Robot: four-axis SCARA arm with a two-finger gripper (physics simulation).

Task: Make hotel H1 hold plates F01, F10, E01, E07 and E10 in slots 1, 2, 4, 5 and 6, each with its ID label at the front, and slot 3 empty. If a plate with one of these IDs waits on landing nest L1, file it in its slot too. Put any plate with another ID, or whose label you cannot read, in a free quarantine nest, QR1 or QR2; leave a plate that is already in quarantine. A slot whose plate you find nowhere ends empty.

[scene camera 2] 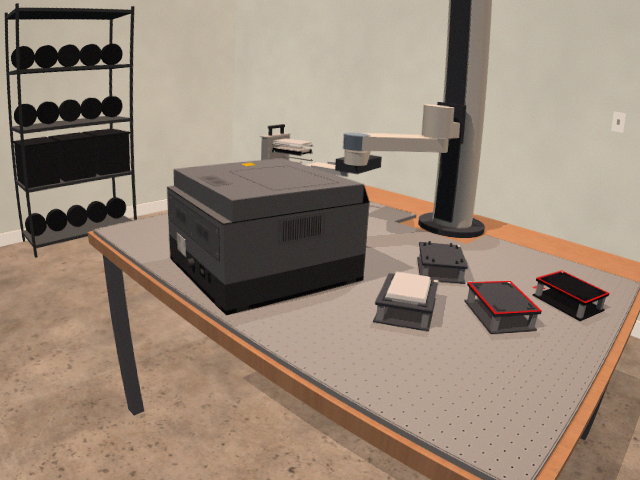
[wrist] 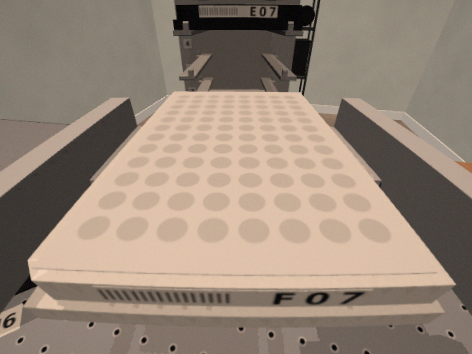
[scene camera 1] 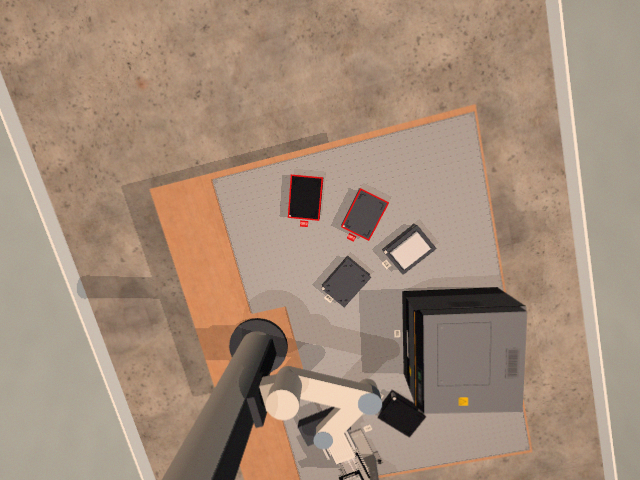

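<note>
My gripper (scene camera 1: 341,450) (wrist: 235,116) is shut on the pale plate labelled F07 (wrist: 232,200), with its fingers along the two long sides. The plate is level, its label faces the wrist camera, and it is outside the hotel. Hotel H1 (scene camera 2: 267,148) stands behind the instrument in scene camera 2, with pale plates (scene camera 2: 293,144) high in it. In the wrist view, black plate E07 (wrist: 225,23) sits above the mark 4, label forward. Bare rails (wrist: 196,67) show below that mark. The lower slots are hidden by the held plate.
Two red-edged nests (scene camera 1: 305,197) (scene camera 1: 364,214) stand on the perforated table; their tags are too small to read. Near them are a nest with a pale plate (scene camera 1: 409,250) and a dark nest (scene camera 1: 346,281). The large grey instrument (scene camera 1: 473,356) (scene camera 2: 268,227) and a black nest (scene camera 1: 401,414) stand near the arm.
</note>
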